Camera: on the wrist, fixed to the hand. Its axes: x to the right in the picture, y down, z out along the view.
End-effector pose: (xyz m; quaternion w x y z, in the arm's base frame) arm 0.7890 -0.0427 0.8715 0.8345 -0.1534 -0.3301 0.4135
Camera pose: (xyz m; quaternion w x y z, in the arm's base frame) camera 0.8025 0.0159 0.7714 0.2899 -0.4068 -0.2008 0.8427
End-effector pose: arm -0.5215 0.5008 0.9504 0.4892 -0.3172 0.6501 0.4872
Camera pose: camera -0.6239 0.4486 0.9710 0.0068 0.1856 0.6206 0.7618
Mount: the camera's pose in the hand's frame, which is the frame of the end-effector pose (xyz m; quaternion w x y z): 0.0099 0.0808 -0.0837 0.7191 -0.0999 -0.0329 0.6869
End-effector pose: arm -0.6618 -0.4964 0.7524 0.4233 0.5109 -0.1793 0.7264
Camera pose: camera -0.7769 -0.4808 0.7405 0.1494 -0.2258 0.5664 -0.7784
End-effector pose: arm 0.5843 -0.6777 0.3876 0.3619 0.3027 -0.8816 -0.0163
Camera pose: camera 0.5909 -0.6012 0.4756 0.2727 -0.4246 -0.8521 0.1388
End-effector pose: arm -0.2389 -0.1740 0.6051 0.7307 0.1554 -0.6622 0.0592
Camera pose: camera -0.1819 -0.0733 0.6206 0.4785 -0.4141 -0.6129 0.4732
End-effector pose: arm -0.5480 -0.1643 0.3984 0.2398 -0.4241 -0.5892 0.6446
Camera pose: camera -0.4684 -0.1251 0.3225 0.3321 0.7124 0.2047 -0.5833
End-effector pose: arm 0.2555 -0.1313 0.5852 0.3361 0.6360 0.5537 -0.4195
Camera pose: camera 0.3490 -0.0655 0.6086 0.6116 0.7903 -0.0079 -0.0364
